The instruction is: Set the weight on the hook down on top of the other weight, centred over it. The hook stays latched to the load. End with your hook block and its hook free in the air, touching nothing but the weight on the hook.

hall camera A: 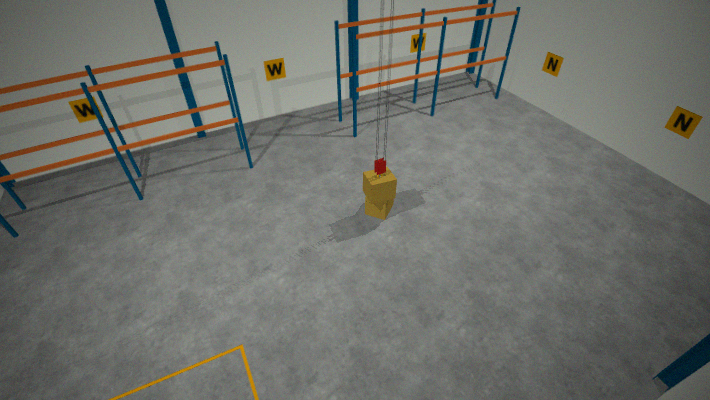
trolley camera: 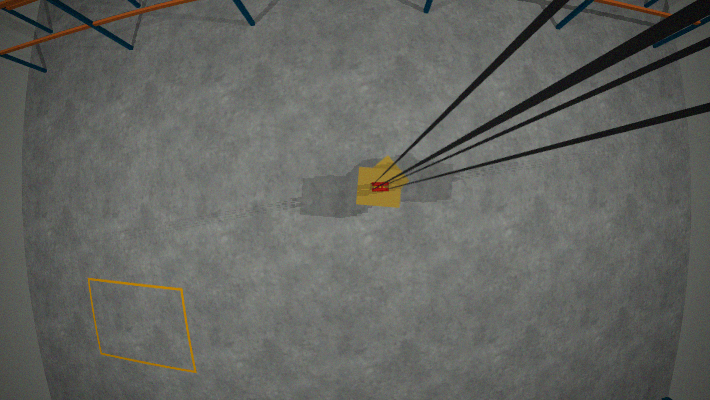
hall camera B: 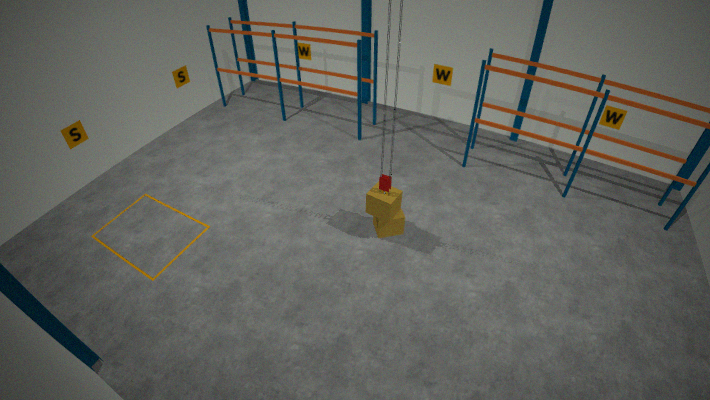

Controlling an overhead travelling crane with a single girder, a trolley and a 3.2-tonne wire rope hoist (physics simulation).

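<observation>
My red hook block (hall camera A: pixel 380 166) (hall camera B: pixel 385 183) (trolley camera: pixel 380 186) hangs on the ropes, its hook latched to the upper yellow weight (hall camera A: pixel 380 190) (hall camera B: pixel 377 204) (trolley camera: pixel 366 198). The upper weight hangs roughly level and overlaps the lower yellow weight (hall camera A: pixel 375 210) (hall camera B: pixel 393 228) (trolley camera: pixel 388 161), which stands on the floor. In the trolley view a corner of the lower weight shows past the upper one's top edge and another past its right edge. The upper weight sits off-centre towards the lower left there, and is turned relative to the lower one. Whether the two weights touch cannot be told.
Blue and orange racks (hall camera A: pixel 354 117) (hall camera B: pixel 359 90) stand along the W wall, with a second rack (hall camera A: pixel 112 142) (hall camera B: pixel 585 145) beside it. A yellow outlined square (hall camera A: pixel 177 371) (hall camera B: pixel 177 210) (trolley camera: pixel 135 284) is marked on the floor, at the lower left in the trolley view.
</observation>
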